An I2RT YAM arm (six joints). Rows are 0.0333 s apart.
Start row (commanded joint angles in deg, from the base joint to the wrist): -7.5 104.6 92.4 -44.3 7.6 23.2
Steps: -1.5 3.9 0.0 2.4 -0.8 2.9; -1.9 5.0 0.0 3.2 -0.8 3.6; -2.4 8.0 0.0 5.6 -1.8 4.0; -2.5 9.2 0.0 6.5 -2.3 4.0; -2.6 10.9 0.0 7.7 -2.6 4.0; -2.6 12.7 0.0 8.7 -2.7 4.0; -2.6 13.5 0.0 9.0 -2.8 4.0; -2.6 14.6 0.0 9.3 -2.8 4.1
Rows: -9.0 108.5 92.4 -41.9 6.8 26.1; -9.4 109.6 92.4 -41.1 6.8 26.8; -9.9 112.6 92.4 -38.7 5.8 27.2; -10.0 113.8 92.4 -37.8 5.3 27.2; -10.1 115.5 92.4 -36.6 5.0 27.2; -10.1 117.3 92.4 -35.6 4.9 27.2; -10.1 118.1 92.4 -35.3 4.8 27.2; -10.1 119.2 92.4 -35.0 4.8 27.3
